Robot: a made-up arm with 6 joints. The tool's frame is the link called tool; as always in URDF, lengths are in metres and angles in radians. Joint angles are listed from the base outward. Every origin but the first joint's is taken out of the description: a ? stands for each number. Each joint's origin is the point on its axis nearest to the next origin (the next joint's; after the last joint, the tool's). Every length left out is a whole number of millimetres.
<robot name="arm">
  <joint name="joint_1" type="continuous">
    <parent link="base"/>
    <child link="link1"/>
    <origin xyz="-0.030 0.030 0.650"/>
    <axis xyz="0 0 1"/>
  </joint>
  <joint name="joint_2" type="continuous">
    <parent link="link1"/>
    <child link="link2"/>
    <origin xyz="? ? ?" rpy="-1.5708 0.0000 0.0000"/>
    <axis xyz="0 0 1"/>
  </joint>
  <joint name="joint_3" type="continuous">
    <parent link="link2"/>
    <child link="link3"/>
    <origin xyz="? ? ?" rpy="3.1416 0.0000 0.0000"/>
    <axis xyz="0 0 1"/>
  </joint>
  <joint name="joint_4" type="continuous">
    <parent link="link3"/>
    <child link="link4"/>
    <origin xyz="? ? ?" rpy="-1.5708 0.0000 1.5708"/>
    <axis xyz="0 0 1"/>
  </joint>
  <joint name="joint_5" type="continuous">
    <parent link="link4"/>
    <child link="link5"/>
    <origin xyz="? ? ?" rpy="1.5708 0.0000 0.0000"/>
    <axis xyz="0 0 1"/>
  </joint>
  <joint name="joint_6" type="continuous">
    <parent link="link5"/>
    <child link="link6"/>
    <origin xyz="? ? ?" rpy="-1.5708 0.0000 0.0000"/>
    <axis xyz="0 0 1"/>
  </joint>
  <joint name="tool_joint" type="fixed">
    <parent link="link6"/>
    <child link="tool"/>
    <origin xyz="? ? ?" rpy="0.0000 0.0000 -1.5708"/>
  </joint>
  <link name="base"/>
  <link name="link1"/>
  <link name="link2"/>
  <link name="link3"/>
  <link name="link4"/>
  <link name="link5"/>
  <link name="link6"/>
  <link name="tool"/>
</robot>
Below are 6 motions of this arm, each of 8 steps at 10 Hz.
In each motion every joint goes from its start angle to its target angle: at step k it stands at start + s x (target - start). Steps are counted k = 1, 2, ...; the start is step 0. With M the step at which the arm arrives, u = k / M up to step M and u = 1 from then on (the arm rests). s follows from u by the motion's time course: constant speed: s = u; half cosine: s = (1 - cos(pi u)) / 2; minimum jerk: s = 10 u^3 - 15 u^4 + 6 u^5.
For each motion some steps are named. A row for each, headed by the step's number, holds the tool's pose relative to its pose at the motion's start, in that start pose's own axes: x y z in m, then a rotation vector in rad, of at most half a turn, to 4 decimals.
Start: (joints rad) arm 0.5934 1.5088 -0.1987 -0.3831 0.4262 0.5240
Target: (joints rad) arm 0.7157 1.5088 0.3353 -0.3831 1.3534 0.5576
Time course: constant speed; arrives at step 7
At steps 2, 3, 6, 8:
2: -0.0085 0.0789 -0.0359 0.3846 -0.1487 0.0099
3: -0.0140 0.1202 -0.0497 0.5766 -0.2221 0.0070
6: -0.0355 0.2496 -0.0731 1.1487 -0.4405 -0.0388
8: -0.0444 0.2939 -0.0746 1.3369 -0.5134 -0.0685

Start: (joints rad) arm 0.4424 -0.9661 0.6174 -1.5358 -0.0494 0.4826
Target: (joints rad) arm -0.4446 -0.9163 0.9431 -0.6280 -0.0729 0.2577
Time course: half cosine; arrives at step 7
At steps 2, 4, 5, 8:
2: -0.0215 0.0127 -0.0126 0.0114 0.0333 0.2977
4: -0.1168 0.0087 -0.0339 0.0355 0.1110 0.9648
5: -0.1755 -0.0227 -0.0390 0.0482 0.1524 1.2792
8: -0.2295 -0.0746 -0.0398 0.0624 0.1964 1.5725

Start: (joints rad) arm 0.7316 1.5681 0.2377 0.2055 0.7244 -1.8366
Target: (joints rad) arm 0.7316 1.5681 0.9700 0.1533 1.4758 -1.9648
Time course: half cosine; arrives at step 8
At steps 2, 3, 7, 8:
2: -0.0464 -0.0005 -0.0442 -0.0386 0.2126 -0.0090
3: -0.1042 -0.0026 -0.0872 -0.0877 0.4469 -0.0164
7: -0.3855 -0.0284 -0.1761 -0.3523 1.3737 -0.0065
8: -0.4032 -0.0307 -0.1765 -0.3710 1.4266 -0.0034

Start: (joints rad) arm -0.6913 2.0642 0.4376 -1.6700 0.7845 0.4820
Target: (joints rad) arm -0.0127 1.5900 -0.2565 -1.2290 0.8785 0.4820
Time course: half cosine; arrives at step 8
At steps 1, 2, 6, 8:
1: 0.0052 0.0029 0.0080 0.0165 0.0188 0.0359
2: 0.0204 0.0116 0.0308 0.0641 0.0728 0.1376
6: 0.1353 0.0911 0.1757 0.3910 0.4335 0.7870
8: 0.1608 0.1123 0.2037 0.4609 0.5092 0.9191

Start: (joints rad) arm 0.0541 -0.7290 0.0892 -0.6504 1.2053 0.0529
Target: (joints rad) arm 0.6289 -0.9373 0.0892 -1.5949 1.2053 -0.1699
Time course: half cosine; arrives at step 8
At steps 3, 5, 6, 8:
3: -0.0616 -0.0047 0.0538 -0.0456 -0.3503 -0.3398
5: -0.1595 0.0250 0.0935 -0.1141 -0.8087 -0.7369
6: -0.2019 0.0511 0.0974 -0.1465 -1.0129 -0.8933
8: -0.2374 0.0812 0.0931 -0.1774 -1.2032 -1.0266

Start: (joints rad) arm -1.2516 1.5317 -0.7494 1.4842 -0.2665 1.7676
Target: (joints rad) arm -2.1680 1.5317 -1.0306 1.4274 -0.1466 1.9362
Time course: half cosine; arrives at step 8
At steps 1, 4, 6, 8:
1: -0.0081 0.0066 -0.0038 0.0140 -0.0298 -0.0178
4: -0.0716 0.0994 -0.0502 0.1545 -0.4143 -0.2218
6: -0.0805 0.1753 -0.0758 0.2209 -0.7314 -0.3662
8: -0.0761 0.2053 -0.0818 0.2368 -0.8671 -0.4238

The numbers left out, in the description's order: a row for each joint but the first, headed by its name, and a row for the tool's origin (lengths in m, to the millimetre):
joint_2: 0.030 0.030 0.000
joint_3: 0.010 -0.470 0.000
joint_4: 0.550 0.000 0.000
joint_5: -0.010 -0.170 0.000
joint_6: -0.020 0.010 0.000
tool: 0.010 -0.030 0.000

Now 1 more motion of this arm.
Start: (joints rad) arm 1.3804 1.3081 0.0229 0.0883 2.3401 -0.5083
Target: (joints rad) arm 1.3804 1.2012 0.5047 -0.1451 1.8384 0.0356
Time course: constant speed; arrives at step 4
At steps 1, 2, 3, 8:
1: 0.0215 -0.0236 -0.0625 0.0360 -0.0258 0.1803
2: 0.0378 -0.0421 -0.1297 0.0728 -0.0655 0.3481
3: 0.0488 -0.0550 -0.2008 0.1075 -0.1172 0.5011
8: 0.0544 -0.0621 -0.2752 0.1373 -0.1784 0.6380

